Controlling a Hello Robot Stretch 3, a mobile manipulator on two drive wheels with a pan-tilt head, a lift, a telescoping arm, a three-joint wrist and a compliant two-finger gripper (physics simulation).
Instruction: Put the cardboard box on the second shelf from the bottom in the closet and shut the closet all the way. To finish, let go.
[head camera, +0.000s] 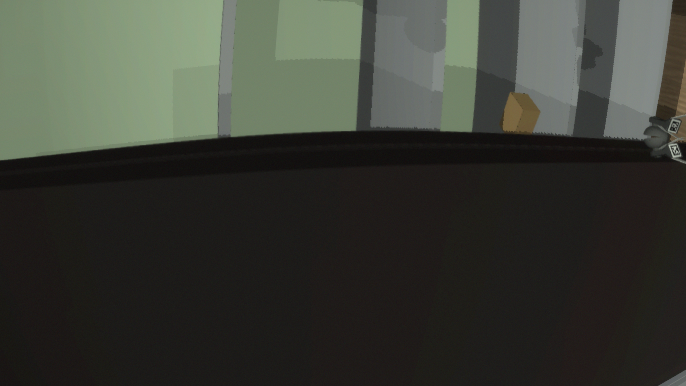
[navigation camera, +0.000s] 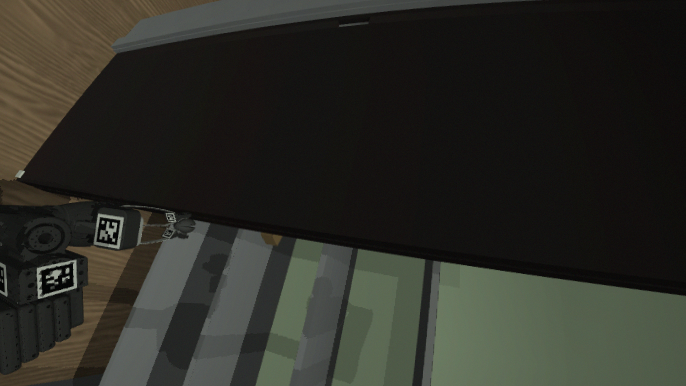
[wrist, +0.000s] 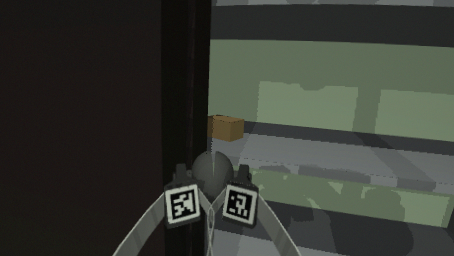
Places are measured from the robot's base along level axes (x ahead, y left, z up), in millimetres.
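Where they show: gripper, fingertip midpoint: (head camera: 646, 136) (navigation camera: 192, 225) (wrist: 212, 169).
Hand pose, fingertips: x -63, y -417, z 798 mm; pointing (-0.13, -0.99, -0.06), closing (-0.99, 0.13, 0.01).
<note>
Each offset is from my fingertips to the top centre of the thing. "*": to the spot under its first point. Level surfaces: height alone.
The brown cardboard box @(dx -94, dy -423, dz -37 mm) (head camera: 521, 113) (navigation camera: 271, 238) (wrist: 228, 128) rests on a grey closet shelf @(dz -87 mm) (head camera: 545, 40) (navigation camera: 225, 295) (wrist: 310, 150), which appears to be the second from the bottom. The dark closet door (head camera: 325, 275) (navigation camera: 375, 140) (wrist: 85, 125) stands open and hides part of the box in the navigation and wrist views. My gripper (head camera: 656, 136) (navigation camera: 185, 226) (wrist: 212, 169) is shut with its fingertips together and nothing between them. It is close to the door's edge, outside the shelf opening and apart from the box.
More grey shelves and the pale green back wall (head camera: 110, 75) (navigation camera: 550, 340) (wrist: 300, 60) show beyond the door edge. A grey frame piece @(* dx +592, dy -237, dz -128 mm) (navigation camera: 240, 22) runs along the door's far side. Wooden floor @(dz -798 mm) (head camera: 672, 55) (navigation camera: 45, 85) lies beside the closet.
</note>
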